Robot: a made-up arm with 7 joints.
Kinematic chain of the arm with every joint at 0, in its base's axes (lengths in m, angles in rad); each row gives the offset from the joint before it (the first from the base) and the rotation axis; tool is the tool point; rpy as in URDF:
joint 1: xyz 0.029 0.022 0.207 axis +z
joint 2: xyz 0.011 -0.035 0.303 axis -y
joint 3: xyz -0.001 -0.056 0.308 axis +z
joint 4: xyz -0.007 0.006 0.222 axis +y
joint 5: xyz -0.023 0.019 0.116 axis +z
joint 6: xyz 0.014 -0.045 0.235 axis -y
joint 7: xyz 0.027 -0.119 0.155 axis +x
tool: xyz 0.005 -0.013 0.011 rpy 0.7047 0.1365 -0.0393
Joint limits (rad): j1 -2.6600..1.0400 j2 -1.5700..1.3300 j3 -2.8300..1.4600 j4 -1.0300..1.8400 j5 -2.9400..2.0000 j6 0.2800..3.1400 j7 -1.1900..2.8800
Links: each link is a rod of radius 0.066 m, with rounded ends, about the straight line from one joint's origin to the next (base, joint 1, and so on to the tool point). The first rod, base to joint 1, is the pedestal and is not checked.
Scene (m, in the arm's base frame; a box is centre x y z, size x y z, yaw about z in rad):
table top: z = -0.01
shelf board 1: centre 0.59 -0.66 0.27 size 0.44 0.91 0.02 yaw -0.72
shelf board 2: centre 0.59 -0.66 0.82 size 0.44 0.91 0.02 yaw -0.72
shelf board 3: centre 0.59 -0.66 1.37 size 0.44 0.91 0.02 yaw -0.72
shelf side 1: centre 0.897 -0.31 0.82 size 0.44 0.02 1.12 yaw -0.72
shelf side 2: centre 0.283 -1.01 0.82 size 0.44 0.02 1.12 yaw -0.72
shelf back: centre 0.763 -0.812 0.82 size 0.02 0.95 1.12 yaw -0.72
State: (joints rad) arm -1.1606 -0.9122 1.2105 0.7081 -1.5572 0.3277 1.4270
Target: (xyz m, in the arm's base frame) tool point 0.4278 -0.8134 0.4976
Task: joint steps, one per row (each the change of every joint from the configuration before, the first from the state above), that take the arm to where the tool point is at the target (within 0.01 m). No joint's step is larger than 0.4 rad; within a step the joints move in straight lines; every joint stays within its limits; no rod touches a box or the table.
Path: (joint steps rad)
1: -0.3371 0.0895 0.0832 0.2932 -0.1171 0.1633 0.0273
2: -0.3371 0.0895 0.0831 0.2931 -0.1172 0.1633 0.0272
3: -0.3372 0.0895 0.0832 0.2932 -0.1171 0.1632 0.0273
4: 0.0224 -0.0667 -0.0161 0.0421 0.3473 -0.0895 0.0114
5: 0.0224 -0.0667 -0.0162 0.0420 0.3473 -0.0896 0.0114
6: 0.0224 -0.0668 -0.0161 0.0421 0.3473 -0.0896 0.0115
7: 0.0224 -0.0667 -0.0162 0.0421 0.3472 -0.0896 0.0114
8: 0.0224 -0.0667 -0.0161 0.0420 0.3473 -0.0896 0.0115
9: 0.0224 -0.0667 -0.0161 0.0421 0.3473 -0.0896 0.0114
10: 0.1233 -0.0564 -0.0678 -0.1046 -0.3214 0.0000 -0.0229
11: 0.1232 -0.0565 -0.0678 -0.1045 -0.3214 0.0000 -0.0228
12: 0.1233 -0.0564 -0.0678 -0.1046 -0.3214 0.0000 -0.0228
13: 0.1232 -0.0564 -0.0677 -0.1045 -0.3214 0.0000 -0.0229
14: 0.1233 -0.0564 -0.0678 -0.1046 -0.3213 0.0000 -0.0228

